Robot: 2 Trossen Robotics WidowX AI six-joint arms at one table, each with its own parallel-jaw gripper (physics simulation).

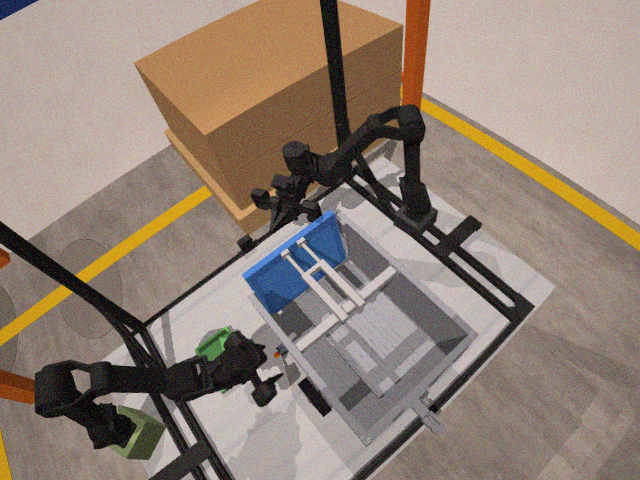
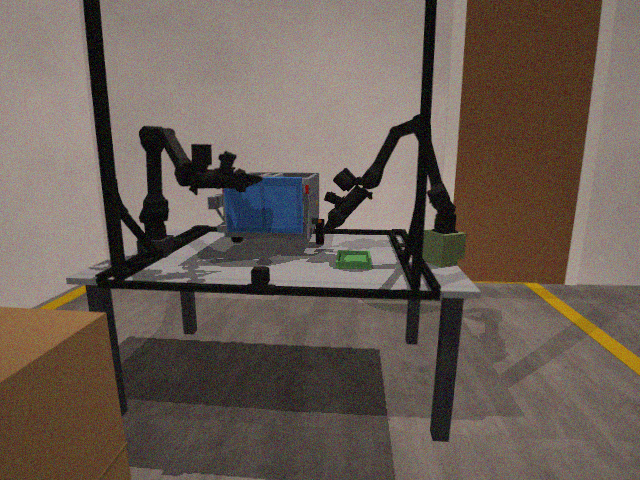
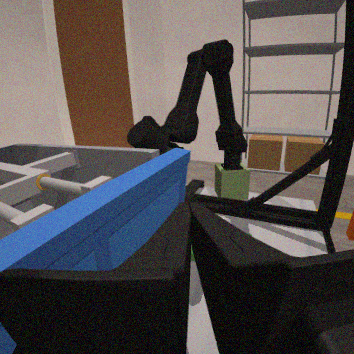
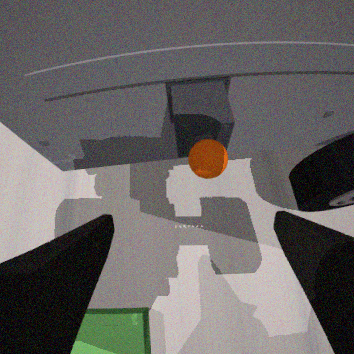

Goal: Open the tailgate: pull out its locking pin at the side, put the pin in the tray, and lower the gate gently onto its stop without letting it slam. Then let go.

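Seen in the pictures: left gripper, between the fingertips: [image 1: 271, 232] [image 2: 262, 178] [image 3: 187, 210]; right gripper, between the fingertips: [image 1: 273, 360] [image 2: 323, 230] [image 4: 194, 221]; left arm's base, origin of its link: [image 1: 416, 211] [image 2: 155, 237]; right arm's base, origin of its link: [image 1: 121, 430] [image 2: 444, 231] [image 3: 231, 166].
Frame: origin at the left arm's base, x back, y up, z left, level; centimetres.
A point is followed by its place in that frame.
Note:
The blue tailgate [image 1: 280, 278] {y 14.6, x -47.2, z -7.7 cm} [image 2: 263, 205] {y 13.0, x -41.2, z -8.4 cm} [image 3: 105, 207] {y 22.1, x -41.5, z -9.8 cm} stands upright at the end of the grey truck bed [image 1: 413, 305] {y 11.8, x -30.3, z 20.5 cm}. The locking pin's orange knob [image 4: 208, 159] {y 6.2, x -60.9, z 2.6 cm} [image 1: 276, 354] {y 6.2, x -60.6, z 2.8 cm} sticks out of a grey bracket on the bed's side. My right gripper [image 4: 194, 221] {y 2.1, x -62.1, z 1.9 cm} [image 1: 270, 381] [image 2: 328, 223] {y 2.1, x -62.1, z 1.9 cm} is open and empty. It points at the knob from a short way off, with a finger on each side of it. My left gripper [image 3: 187, 210] {y 22.4, x -41.9, z -14.6 cm} [image 1: 290, 216] [image 2: 255, 180] {y 22.4, x -41.9, z -14.6 cm} is shut and empty, with its tips close by the gate's top edge. The green tray [image 1: 213, 344] {y -5.5, x -71.8, z -17.4 cm} [image 2: 353, 259] {y -5.5, x -72.0, z -10.7 cm} [image 4: 116, 330] {y -5.5, x -68.3, z -5.7 cm} lies on the table beside the right gripper.
A black frame [image 1: 499, 290] {y -5.7, x -2.8, z 33.9 cm} [image 2: 270, 290] {y -6.9, x -46.0, z -37.1 cm} runs round the table. A large cardboard box [image 1: 247, 95] and an orange post [image 1: 415, 48] stand behind it. The right arm's base sits on a green block [image 1: 139, 435] {y 4.3, x -99.7, z -7.6 cm} [image 2: 444, 248] {y 0.2, x -101.0, z -17.9 cm} [image 3: 232, 182] {y 0.5, x -97.9, z -12.8 cm}. A shelf rack [image 3: 245, 88] stands at the wall.

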